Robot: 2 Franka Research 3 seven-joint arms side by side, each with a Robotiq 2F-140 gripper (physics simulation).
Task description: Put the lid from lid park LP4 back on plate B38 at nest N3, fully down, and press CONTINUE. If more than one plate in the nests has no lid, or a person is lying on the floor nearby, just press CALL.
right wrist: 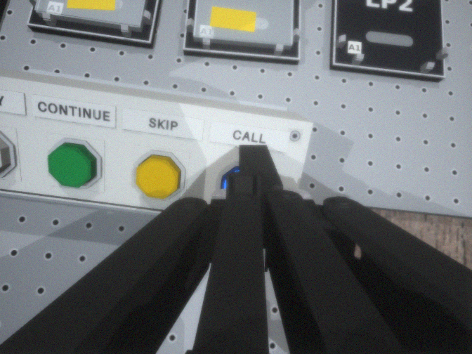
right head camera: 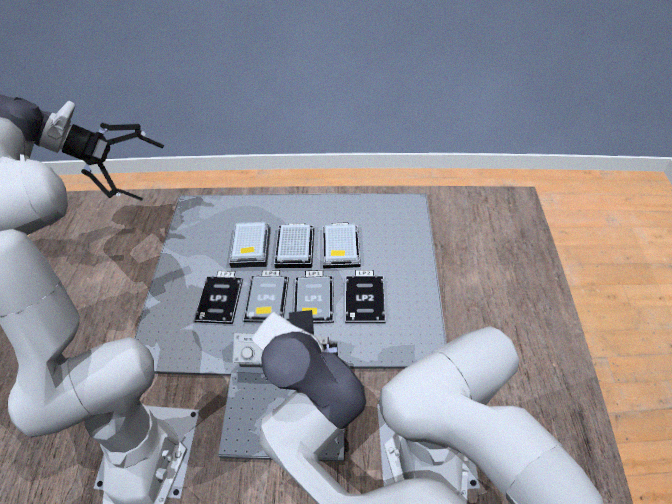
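A clear lid with a yellow label [right head camera: 274,303] [right wrist: 131,16] lies on park LP4; a similar lid [right head camera: 323,303] [right wrist: 275,30] lies on LP1. In the back row, the left plate [right head camera: 249,235] and right plate [right head camera: 340,237] carry yellow labels; the middle plate [right head camera: 294,244] shows bare wells and no label. Nest names are unreadable. The green CONTINUE button [right wrist: 72,165] is uncovered. The blue CALL button [right wrist: 229,178] is mostly hidden behind my right gripper [right wrist: 254,167], shut and empty, its tips over the button; contact is unclear. My left gripper [right head camera: 152,171] is open and empty, raised at the upper left.
Parks LP3 [right head camera: 218,311] and LP2 [right head camera: 364,311] [right wrist: 390,55] show bare black surfaces. The button panel [right head camera: 238,359] [right wrist: 117,155] is partly covered by the right arm in the head view. The yellow SKIP button [right wrist: 158,175] is beside CALL. No person shows on the visible floor.
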